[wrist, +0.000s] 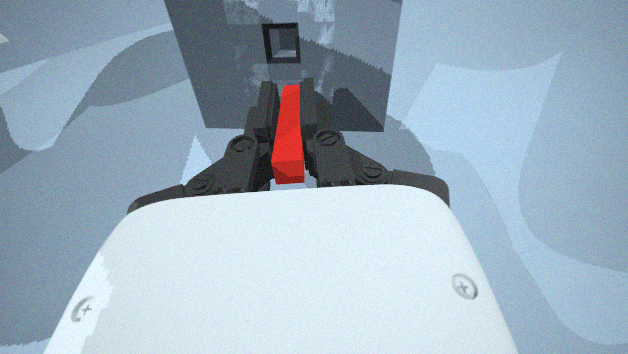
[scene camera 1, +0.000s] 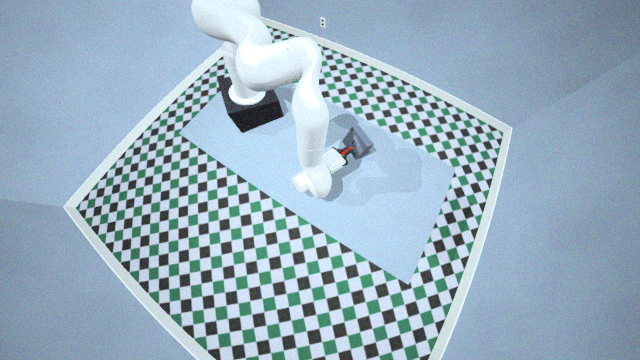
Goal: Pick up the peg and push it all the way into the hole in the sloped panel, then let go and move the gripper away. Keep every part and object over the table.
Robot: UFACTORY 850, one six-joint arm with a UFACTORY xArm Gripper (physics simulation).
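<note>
My gripper [scene camera 1: 347,151] [wrist: 291,103] is shut on the red peg [scene camera 1: 346,151] [wrist: 289,130], a long square bar held lengthwise between the black fingers. The grey sloped panel [scene camera 1: 364,144] [wrist: 220,100] stands in front of the fingertips. Its square, dark-rimmed hole [wrist: 265,44] shows in the wrist view, above the peg's far end and nearly in line with it, a little to the left. The peg's far end is outside the hole, with panel face visible between them. In the scene view the hole cannot be made out.
The pale blue table top [scene camera 1: 390,220] lies under the arm and the panel. The robot's black base block [scene camera 1: 257,115] stands at the table's upper left. A checkered floor [scene camera 1: 240,280] surrounds the table. Shadows of the arm fall around the panel.
</note>
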